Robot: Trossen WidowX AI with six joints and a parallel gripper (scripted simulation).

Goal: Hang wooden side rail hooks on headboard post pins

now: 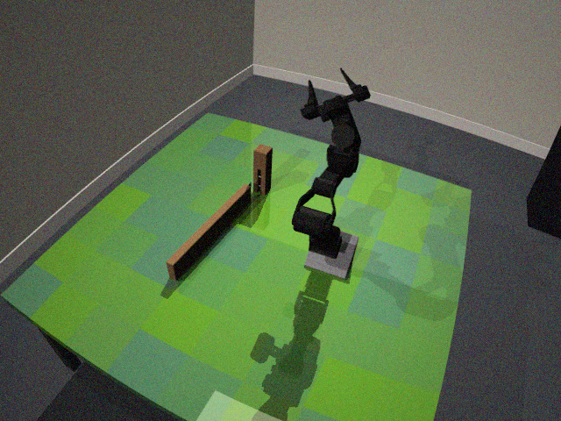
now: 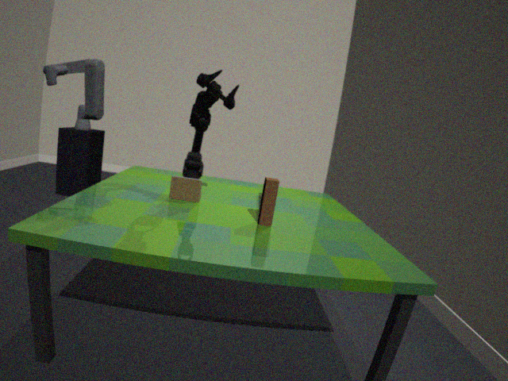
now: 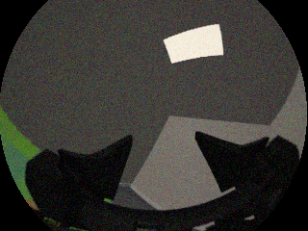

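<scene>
The headboard post is 46 cm below my gripper tip, 22 cm ahead of it and 8 cm to the right of it.
</scene>
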